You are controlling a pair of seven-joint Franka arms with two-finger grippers.
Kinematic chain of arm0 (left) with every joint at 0, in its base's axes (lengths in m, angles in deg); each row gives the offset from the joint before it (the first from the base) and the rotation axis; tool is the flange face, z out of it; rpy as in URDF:
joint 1: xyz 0 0 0.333 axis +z
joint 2: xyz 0 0 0 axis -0.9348 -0.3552 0
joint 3: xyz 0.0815 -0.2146 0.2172 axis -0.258 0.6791 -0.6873
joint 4: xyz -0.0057 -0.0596 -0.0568 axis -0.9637 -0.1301 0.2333
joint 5: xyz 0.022 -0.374 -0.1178 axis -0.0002 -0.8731 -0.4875
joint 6: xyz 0 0 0 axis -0.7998 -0.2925 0.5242
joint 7: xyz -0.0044 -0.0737 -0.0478 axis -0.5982 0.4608 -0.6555
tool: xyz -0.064 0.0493 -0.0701 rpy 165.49 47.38 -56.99
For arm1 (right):
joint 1: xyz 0 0 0.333 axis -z
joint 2: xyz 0 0 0 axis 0.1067 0.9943 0
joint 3: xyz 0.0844 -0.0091 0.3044 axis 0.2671 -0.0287 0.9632
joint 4: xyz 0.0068 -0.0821 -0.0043 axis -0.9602 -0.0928 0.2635
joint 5: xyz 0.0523 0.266 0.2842 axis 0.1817 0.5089 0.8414
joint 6: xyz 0 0 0 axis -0.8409 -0.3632 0.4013
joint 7: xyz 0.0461 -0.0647 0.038 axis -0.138 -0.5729 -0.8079
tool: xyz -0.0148 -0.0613 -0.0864 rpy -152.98 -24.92 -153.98
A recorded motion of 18 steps. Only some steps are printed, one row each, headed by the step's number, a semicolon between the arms.
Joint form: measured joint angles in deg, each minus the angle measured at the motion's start. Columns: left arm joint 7, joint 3, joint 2, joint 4, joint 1, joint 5, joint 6; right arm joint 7, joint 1, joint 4, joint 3, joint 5, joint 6, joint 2.
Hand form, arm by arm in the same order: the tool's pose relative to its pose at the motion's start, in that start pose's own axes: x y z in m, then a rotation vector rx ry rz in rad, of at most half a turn. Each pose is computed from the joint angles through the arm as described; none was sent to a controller.
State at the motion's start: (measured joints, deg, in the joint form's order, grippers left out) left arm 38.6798 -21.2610 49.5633 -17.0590 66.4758 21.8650 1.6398; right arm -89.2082 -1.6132 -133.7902 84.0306 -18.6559 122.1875 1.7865
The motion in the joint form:
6: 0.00 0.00 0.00 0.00 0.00 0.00 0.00; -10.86 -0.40 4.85 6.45 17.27 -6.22 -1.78
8: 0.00 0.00 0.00 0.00 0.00 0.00 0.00; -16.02 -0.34 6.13 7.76 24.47 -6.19 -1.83
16: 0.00 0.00 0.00 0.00 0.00 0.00 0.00; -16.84 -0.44 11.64 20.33 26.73 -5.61 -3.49
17: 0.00 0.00 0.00 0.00 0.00 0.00 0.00; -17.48 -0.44 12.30 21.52 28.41 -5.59 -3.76
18: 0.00 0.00 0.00 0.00 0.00 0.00 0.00; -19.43 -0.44 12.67 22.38 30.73 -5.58 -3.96
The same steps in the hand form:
6: 0.0000 0.0000 0.0000 0.0000 0.0000 0.0000; 0.0080 -0.0863 -0.0528 0.3023 0.0275 -0.1450
8: 0.0000 0.0000 0.0000 0.0000 0.0000 0.0000; 0.0120 -0.1046 -0.0667 0.4175 0.0728 -0.1908
16: 0.0000 0.0000 0.0000 0.0000 0.0000 0.0000; -0.0021 -0.2340 -0.1468 0.5476 0.1763 -0.3993
17: 0.0000 0.0000 0.0000 0.0000 0.0000 0.0000; -0.0053 -0.2466 -0.1579 0.5825 0.1910 -0.4167
18: 0.0000 0.0000 0.0000 0.0000 0.0000 0.0000; -0.0083 -0.2563 -0.1657 0.6227 0.2068 -0.4446

